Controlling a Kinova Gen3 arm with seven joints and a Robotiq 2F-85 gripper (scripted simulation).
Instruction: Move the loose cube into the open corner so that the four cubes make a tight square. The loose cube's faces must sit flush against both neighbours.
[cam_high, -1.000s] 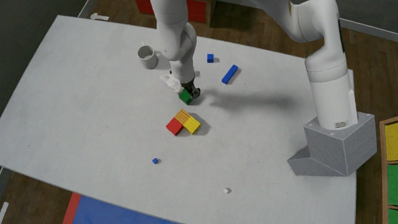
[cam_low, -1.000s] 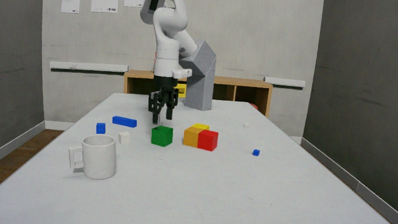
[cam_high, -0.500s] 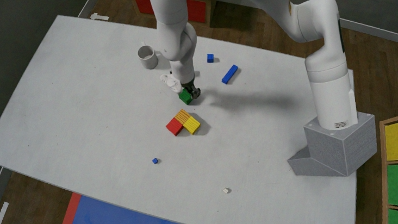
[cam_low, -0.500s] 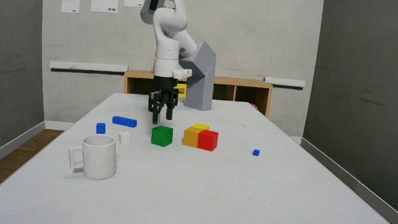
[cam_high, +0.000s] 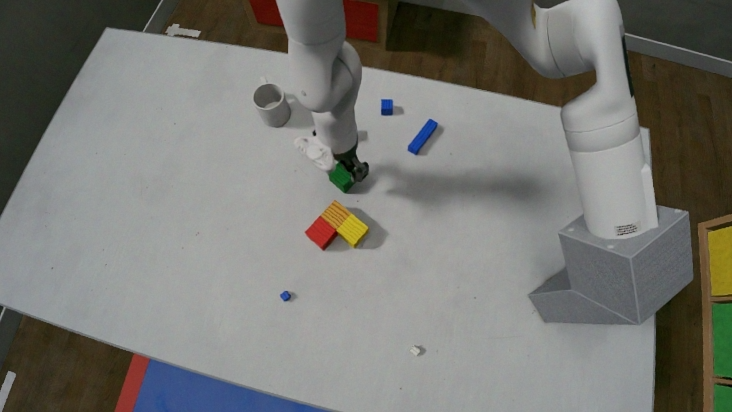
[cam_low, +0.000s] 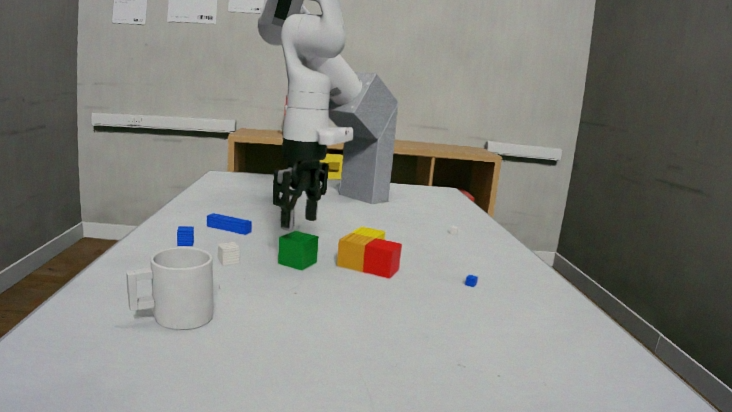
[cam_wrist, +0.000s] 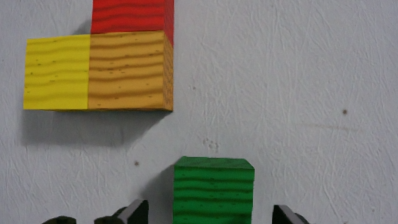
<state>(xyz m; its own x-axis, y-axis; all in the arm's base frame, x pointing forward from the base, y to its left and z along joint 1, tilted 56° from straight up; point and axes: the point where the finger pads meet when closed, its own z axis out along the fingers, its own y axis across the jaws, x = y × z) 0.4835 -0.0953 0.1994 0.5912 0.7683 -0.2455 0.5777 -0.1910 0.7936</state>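
Right now my hand is 60 mm above the green cube. The rest, counted from my hand: small white cube: 20 mm behind, 120 mm to the right, 70 mm below; yellow cube: 20 mm behind, 140 mm to the left, 60 mm below; orange cube: 20 mm ahead, 100 mm to the left, 60 mm below.
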